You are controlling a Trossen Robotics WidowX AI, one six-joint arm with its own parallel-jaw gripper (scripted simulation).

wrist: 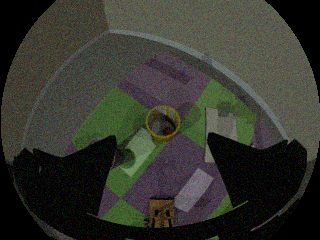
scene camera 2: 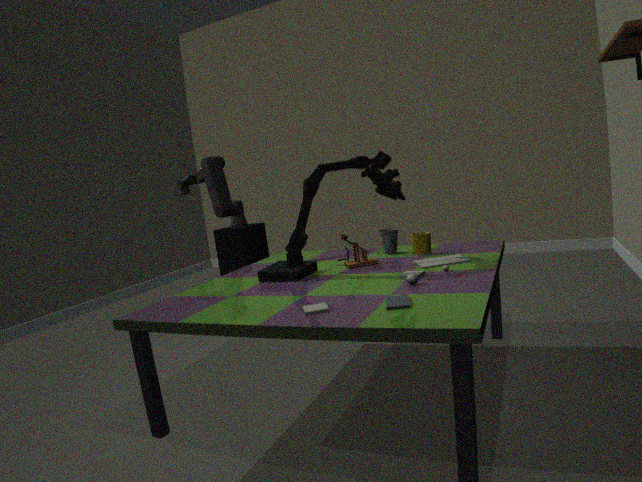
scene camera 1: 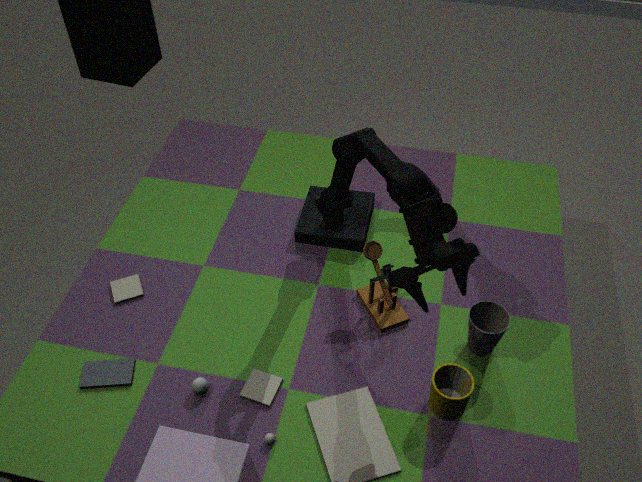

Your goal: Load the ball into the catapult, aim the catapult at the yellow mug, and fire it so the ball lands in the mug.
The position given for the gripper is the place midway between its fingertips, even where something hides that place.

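Wooden catapult (scene camera 1: 386,317), (wrist: 157,205). White sheet (wrist: 223,123). Gripper (scene camera 1: 445,303), (wrist: 162,139): open, holding nothing.
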